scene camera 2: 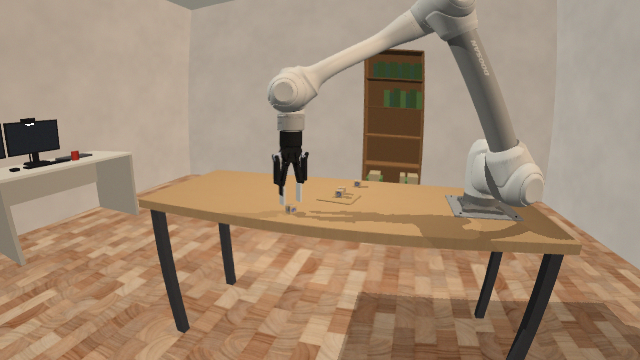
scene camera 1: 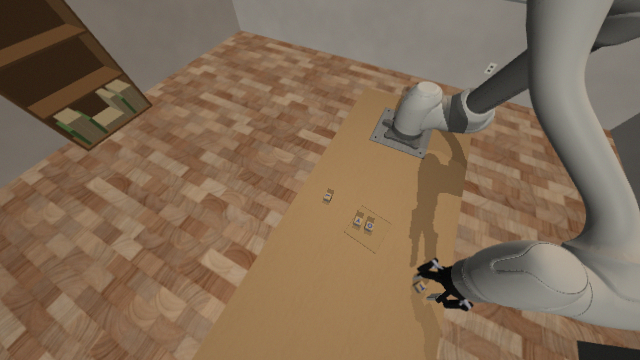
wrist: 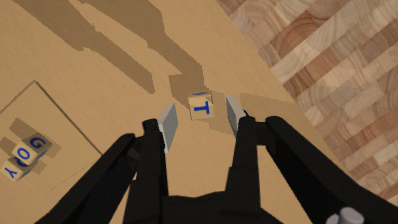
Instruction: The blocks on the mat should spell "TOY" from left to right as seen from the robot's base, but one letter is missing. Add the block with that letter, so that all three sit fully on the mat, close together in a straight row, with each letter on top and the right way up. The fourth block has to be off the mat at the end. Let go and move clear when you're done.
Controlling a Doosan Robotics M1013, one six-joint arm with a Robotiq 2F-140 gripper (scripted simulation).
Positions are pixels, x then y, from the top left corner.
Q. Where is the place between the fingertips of the gripper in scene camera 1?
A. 422,286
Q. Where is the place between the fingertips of the gripper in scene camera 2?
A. At 290,202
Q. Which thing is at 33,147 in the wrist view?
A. An O block.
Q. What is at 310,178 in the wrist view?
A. The gripper.
